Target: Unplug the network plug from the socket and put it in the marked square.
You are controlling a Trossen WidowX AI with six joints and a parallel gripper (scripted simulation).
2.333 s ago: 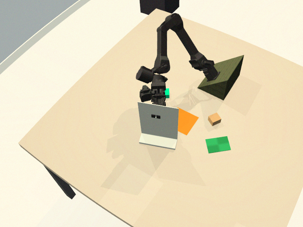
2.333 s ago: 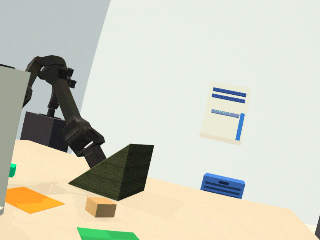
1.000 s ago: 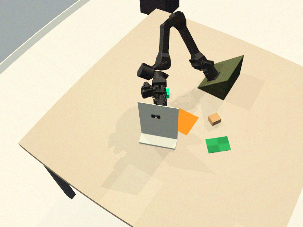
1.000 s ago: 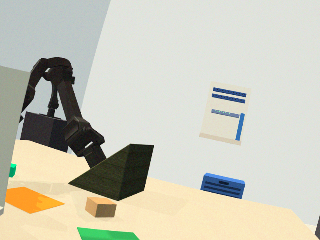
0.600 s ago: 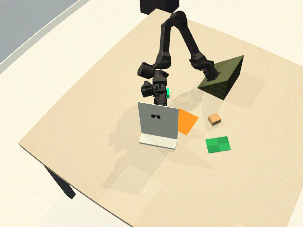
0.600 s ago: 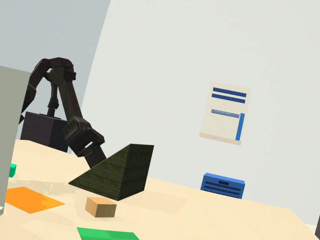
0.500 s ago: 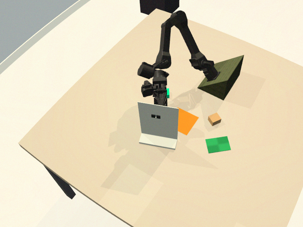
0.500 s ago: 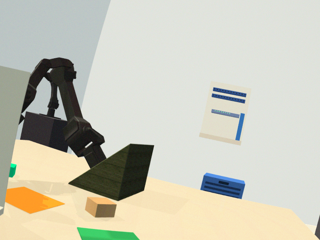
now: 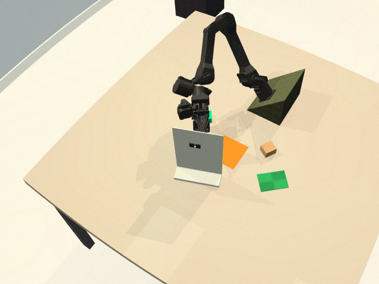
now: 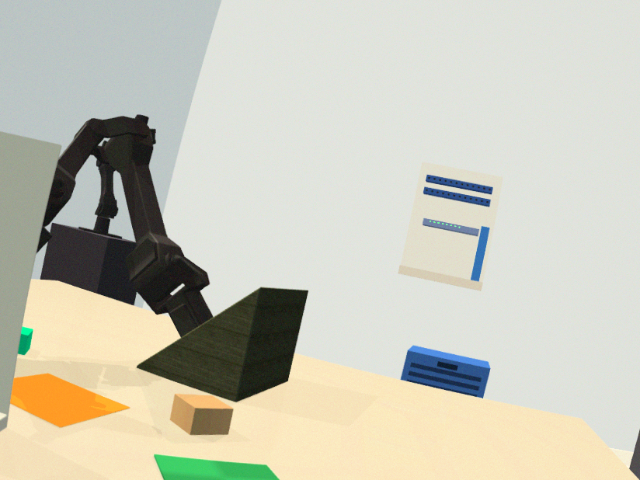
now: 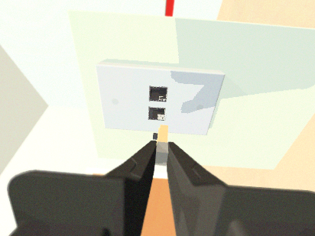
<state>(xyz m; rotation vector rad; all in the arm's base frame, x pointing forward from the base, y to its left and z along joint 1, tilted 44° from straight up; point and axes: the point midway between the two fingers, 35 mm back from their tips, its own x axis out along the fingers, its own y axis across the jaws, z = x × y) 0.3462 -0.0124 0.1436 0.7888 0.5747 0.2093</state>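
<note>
Now: gripper tip 80 mm past the orange marked square, 60 mm to the right of it and 160 mm above it. From my gripper tip the other things lie so: green block (180 mm behind, 90 mm to the right, 150 mm below); then upright panel (60 mm ahead, 20 mm to the left, 50 mm below); then network plug (10 mm ahead).
</note>
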